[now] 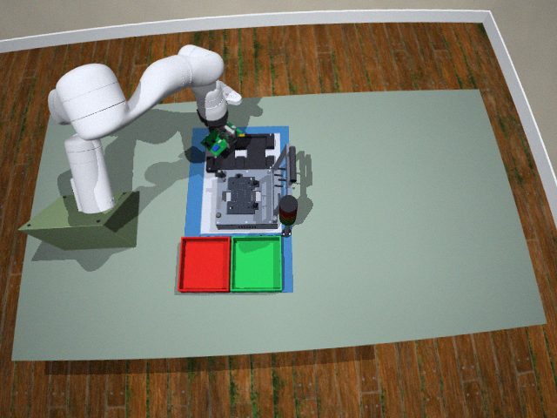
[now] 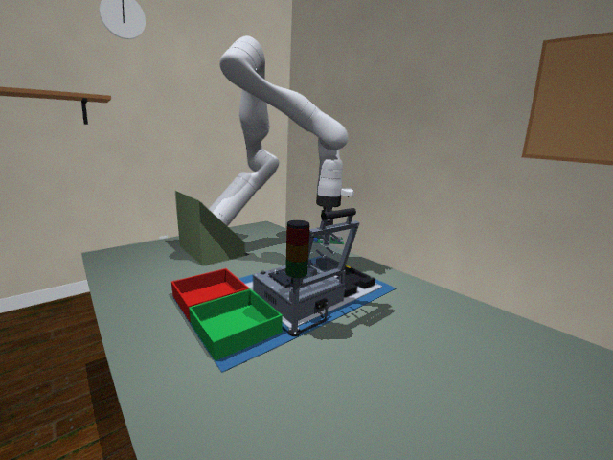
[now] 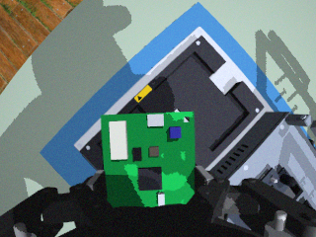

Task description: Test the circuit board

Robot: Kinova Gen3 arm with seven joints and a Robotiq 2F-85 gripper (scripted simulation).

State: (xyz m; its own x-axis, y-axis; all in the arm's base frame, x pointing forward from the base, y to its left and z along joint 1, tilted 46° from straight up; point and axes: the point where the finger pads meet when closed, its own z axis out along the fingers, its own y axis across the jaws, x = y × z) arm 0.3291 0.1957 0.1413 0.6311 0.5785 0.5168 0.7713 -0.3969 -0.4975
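The green circuit board lies right at my hand. From my hand the other things lie so: nest 70 mm ahead, 160 mm to the right, 50 mm below; then black latch hook 110 mm to the right, 30 mm below; then clear lid 190 mm ahead, 160 mm to the right, 60 mm above.
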